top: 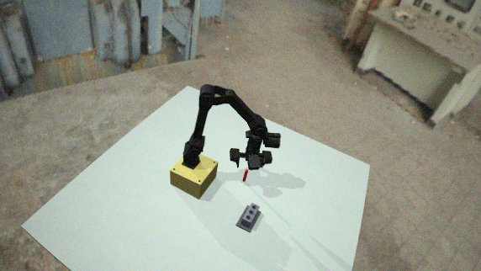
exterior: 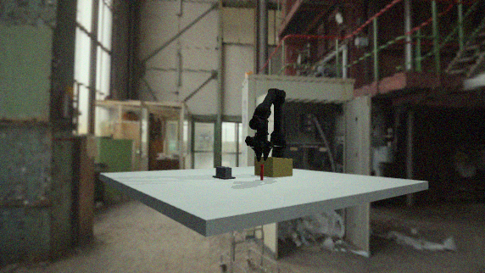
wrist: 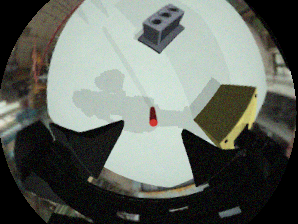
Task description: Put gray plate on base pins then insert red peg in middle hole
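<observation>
Now: the red peg 6 cm below my gripper tip. From my gripper tip the other things lie so: gray base: 19 cm to the right, 11 cm ahead, 9 cm below; then gray plate: 19 cm to the right, 11 cm ahead, 5 cm below.
</observation>
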